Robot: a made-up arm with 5 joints.
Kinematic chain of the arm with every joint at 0, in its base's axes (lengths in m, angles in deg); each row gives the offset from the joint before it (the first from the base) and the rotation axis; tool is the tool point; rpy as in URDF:
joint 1: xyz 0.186 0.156 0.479 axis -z
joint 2: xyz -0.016 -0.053 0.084 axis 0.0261 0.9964 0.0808
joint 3: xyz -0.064 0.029 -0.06 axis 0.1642 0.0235 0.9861
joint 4: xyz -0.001 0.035 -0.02 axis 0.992 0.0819 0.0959
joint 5: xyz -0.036 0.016 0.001 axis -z
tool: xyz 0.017 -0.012 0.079 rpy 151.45 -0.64 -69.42
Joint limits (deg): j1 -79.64..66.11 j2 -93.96..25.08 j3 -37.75..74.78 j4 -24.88..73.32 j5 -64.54..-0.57
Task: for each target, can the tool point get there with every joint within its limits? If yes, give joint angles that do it. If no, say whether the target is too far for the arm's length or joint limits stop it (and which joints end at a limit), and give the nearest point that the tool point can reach.
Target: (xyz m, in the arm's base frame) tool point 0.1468 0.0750 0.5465
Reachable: yes | joints -54.48 -9.36 -21.49 39.42 -50.81
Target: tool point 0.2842 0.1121 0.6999
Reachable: no: joint limits stop it (at a limit: joint 1, joint 2, joint 3, joint 5) | nearest point 0.2136 0.0580 0.6051 | short by 0.130 m
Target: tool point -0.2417 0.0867 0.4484
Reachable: no: too far | nearest point 0.0242 0.1298 0.5248 | short by 0.280 m
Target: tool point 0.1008 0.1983 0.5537
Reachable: yes | joints 30.75 -8.51 4.45 28.42 -58.99
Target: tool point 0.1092 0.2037 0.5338
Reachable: yes | joints 54.07 -22.94 54.84 32.48 -50.76
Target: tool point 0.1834 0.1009 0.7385
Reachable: no: joint limits stop it (at a limit: joint 2, joint 5) | nearest point 0.1807 0.0447 0.6163 | short by 0.135 m
